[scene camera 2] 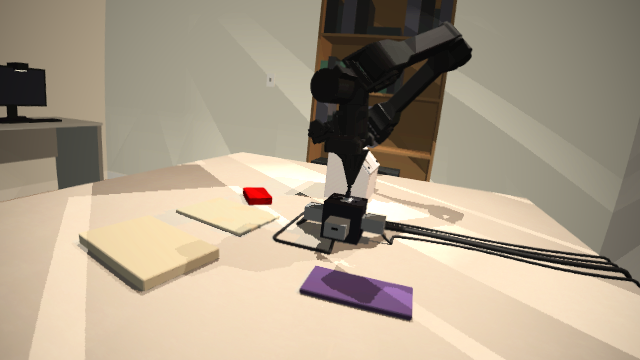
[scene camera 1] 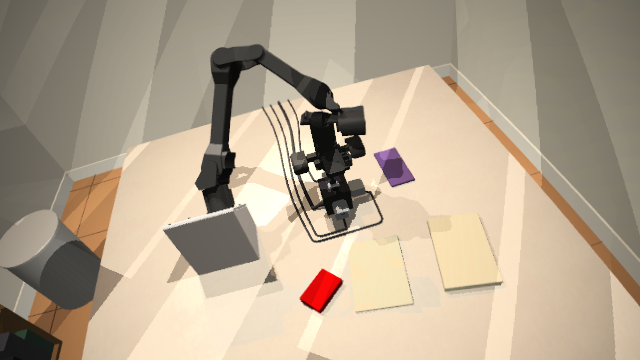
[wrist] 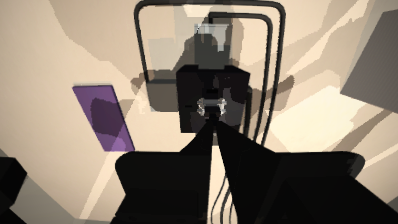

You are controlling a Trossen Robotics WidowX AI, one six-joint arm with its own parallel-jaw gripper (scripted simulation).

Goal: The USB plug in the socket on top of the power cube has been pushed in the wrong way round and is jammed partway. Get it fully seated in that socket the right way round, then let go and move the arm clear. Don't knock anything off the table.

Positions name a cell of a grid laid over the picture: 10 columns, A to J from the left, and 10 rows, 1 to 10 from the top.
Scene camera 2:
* my gripper: F6
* purple card: G9
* black power cube: F6
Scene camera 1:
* my gripper: F5
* purple card: G5
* red block: F9
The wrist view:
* my gripper: F6
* purple card: C5
